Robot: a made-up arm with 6 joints. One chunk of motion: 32 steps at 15 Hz.
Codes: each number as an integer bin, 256 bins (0 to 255) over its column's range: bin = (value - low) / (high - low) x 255, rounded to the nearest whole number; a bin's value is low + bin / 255 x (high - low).
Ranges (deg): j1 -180.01..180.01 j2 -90..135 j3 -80.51..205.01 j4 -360.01..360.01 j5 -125..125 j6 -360.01..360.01
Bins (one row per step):
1: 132 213 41 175 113 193
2: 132 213 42 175 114 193
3: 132 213 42 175 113 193
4: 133 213 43 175 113 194
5: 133 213 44 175 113 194
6: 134 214 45 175 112 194
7: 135 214 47 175 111 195
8: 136 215 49 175 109 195
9: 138 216 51 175 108 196
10: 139 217 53 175 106 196
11: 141 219 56 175 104 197
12: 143 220 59 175 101 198
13: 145 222 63 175 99 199
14: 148 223 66 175 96 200
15: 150 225 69 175 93 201
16: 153 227 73 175 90 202
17: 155 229 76 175 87 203
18: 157 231 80 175 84 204
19: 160 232 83 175 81 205
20: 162 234 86 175 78 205
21: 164 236 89 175 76 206
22: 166 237 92 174 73 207
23: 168 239 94 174 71 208
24: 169 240 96 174 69 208
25: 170 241 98 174 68 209
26: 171 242 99 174 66 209
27: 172 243 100 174 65 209
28: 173 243 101 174 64 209
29: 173 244 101 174 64 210
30: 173 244 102 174 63 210
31: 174 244 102 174 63 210
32: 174 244 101 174 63 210
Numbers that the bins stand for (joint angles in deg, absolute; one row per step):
1: 6.35 97.94 -34.60 134.12 -14.22 184.95
2: 6.35 97.94 -33.48 134.12 -13.24 184.95
3: 6.35 97.94 -33.48 134.12 -14.22 184.95
4: 7.77 97.94 -32.36 134.12 -14.22 187.77
5: 7.77 97.94 -31.24 134.12 -14.22 187.77
6: 9.18 98.82 -30.12 134.12 -15.20 187.77
7: 10.59 98.82 -27.88 134.12 -16.18 190.59
8: 12.00 99.71 -25.65 134.12 -18.14 190.59
9: 14.82 100.59 -23.41 134.12 -19.12 193.42
10: 16.24 101.47 -21.17 134.12 -21.08 193.42
11: 19.06 103.24 -17.81 134.12 -23.04 196.24
12: 21.88 104.12 -14.45 134.12 -25.98 199.06
13: 24.71 105.88 -9.97 134.12 -27.94 201.89
14: 28.94 106.76 -6.61 134.12 -30.88 204.71
15: 31.77 108.53 -3.25 134.12 -33.82 207.54
16: 36.00 110.29 1.23 134.12 -36.76 210.36
17: 38.83 112.06 4.59 134.12 -39.71 213.18
18: 41.65 113.82 9.06 134.12 -42.65 216.01
19: 45.88 114.71 12.42 134.12 -45.59 218.83
20: 48.71 116.47 15.78 134.12 -48.53 218.83
21: 51.53 118.24 19.14 134.12 -50.49 221.65
22: 54.36 119.12 22.50 131.30 -53.43 224.48
23: 57.18 120.88 24.74 131.30 -55.39 227.30
24: 58.59 121.76 26.98 131.30 -57.35 227.30
25: 60.00 122.65 29.22 131.30 -58.33 230.12
26: 61.42 123.53 30.34 131.30 -60.29 230.12
27: 62.83 124.41 31.46 131.30 -61.27 230.12
28: 64.24 124.41 32.58 131.30 -62.25 230.12
29: 64.24 125.29 32.58 131.30 -62.25 232.95
30: 64.24 125.29 33.70 131.30 -63.24 232.95
31: 65.65 125.29 33.70 131.30 -63.24 232.95
32: 65.65 125.29 32.58 131.30 -63.24 232.95

